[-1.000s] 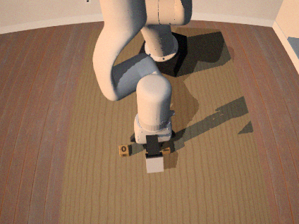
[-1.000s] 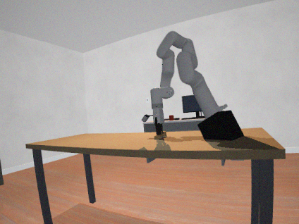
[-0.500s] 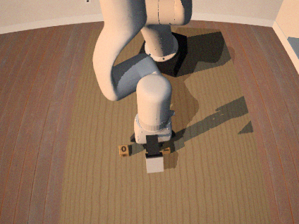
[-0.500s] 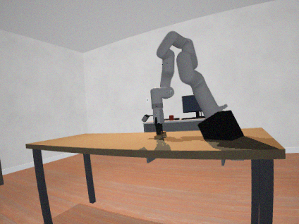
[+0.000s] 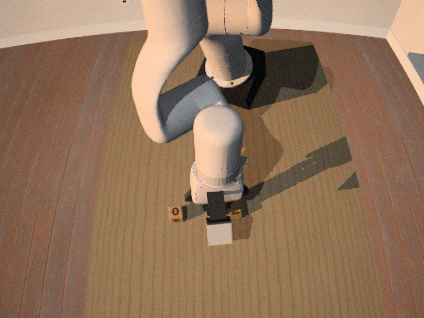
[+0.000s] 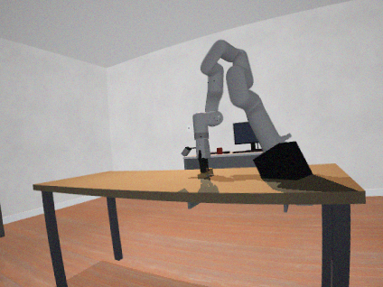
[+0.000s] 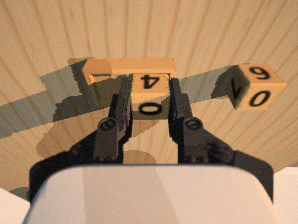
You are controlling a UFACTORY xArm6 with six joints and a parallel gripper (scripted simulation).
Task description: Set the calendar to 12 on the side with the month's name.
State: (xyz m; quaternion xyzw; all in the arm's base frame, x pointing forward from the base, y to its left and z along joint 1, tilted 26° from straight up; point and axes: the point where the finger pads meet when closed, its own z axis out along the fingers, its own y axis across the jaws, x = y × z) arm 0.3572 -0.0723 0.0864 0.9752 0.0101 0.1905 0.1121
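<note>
The number cube is 1 cm below my hand. Also, from my hand: tray: 2 cm to the left, 3 cm below.
</note>
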